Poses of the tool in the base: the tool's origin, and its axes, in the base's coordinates. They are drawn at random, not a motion.
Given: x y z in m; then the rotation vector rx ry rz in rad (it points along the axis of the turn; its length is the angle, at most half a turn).
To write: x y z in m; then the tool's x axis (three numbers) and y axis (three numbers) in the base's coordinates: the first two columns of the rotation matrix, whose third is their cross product. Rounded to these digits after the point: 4 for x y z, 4 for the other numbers.
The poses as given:
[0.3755 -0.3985 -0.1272 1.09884 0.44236 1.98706]
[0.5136 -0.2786 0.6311 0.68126 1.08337 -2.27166]
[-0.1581 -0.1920 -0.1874 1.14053 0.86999 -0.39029]
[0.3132 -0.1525 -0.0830 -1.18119 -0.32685 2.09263]
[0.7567 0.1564 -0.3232 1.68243 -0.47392 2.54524]
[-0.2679 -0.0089 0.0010 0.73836 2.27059 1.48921]
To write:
[0.3755 -0.3985 -0.1272 -0.2980 0.7851 0.5430 -0.4806 -0.6149 0.6253]
[0.5136 -0.2786 0.6311 -0.7336 -0.2416 -0.6351 0.6456 -0.5394 -0.5405]
[-0.1581 -0.1920 -0.1874 0.6232 0.1496 -0.7676 0.6728 0.3978 0.6238]
[0.3132 -0.1525 -0.0830 -0.3380 0.6819 -0.6487 -0.4516 -0.7223 -0.5239]
[0.7567 0.1564 -0.3232 -0.4052 -0.1227 0.9060 -0.2116 -0.9515 -0.2235]
[-0.2679 -0.0089 0.0010 -0.8128 0.5825 0.0107 0.2419 0.3207 0.9158]

